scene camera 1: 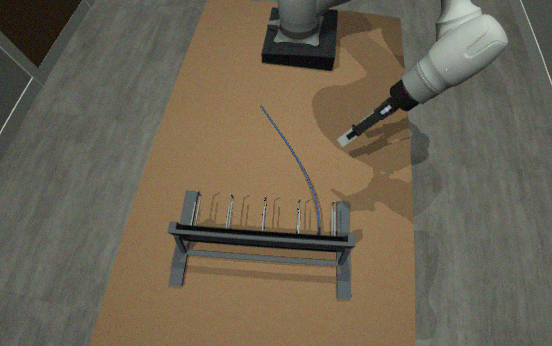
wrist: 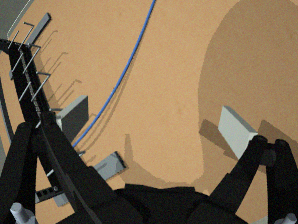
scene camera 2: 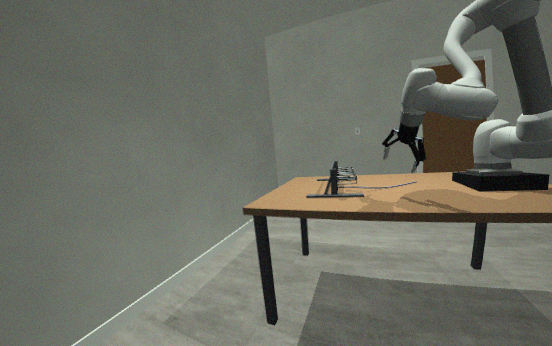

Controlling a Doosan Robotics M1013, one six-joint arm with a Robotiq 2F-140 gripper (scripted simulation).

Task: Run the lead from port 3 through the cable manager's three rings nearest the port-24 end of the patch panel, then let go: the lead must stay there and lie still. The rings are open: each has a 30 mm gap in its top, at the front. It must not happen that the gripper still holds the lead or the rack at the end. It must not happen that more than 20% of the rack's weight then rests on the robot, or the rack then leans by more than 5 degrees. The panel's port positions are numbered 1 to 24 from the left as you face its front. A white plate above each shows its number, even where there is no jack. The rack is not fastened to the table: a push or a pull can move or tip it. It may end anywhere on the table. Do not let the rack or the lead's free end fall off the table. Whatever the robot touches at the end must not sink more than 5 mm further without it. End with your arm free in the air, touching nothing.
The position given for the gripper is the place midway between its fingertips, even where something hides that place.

Note:
In view: the gripper (scene camera 1: 352, 133) and a grey rack (scene camera 1: 342, 216).
The gripper shows as well in the wrist view (wrist: 155, 112) and in scene camera 2 (scene camera 2: 398, 164).

